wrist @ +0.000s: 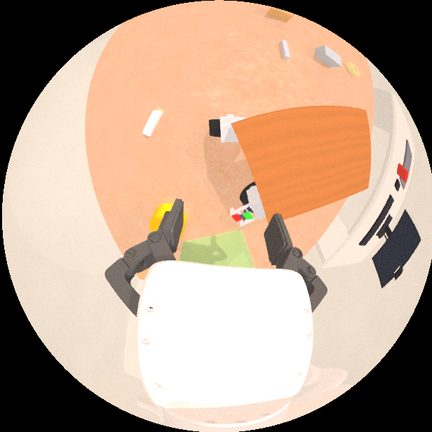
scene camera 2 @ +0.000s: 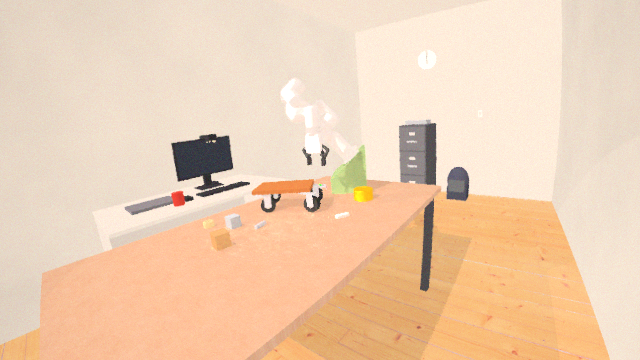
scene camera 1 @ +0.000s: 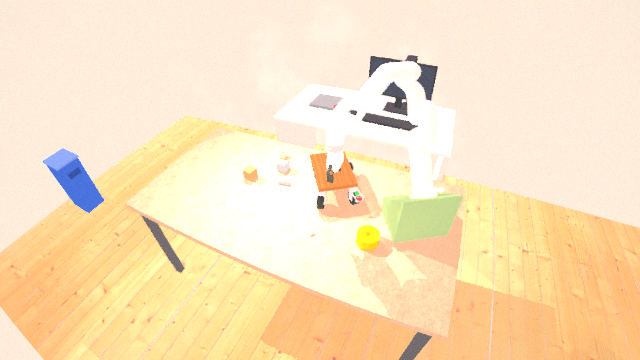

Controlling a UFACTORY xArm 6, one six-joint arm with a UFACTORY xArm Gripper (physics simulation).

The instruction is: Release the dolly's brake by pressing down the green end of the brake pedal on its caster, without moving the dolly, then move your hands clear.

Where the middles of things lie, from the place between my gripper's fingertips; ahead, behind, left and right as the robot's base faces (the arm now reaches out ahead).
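My gripper is 17 cm above the caster (wrist: 254, 200) at this moment, and it is also 8 cm past the caster and 8 cm to the left of it. There is the dolly (scene camera 1: 345, 179) as well, which I find 16 cm below my hand, 16 cm to the right of it and 4 cm ahead of it.
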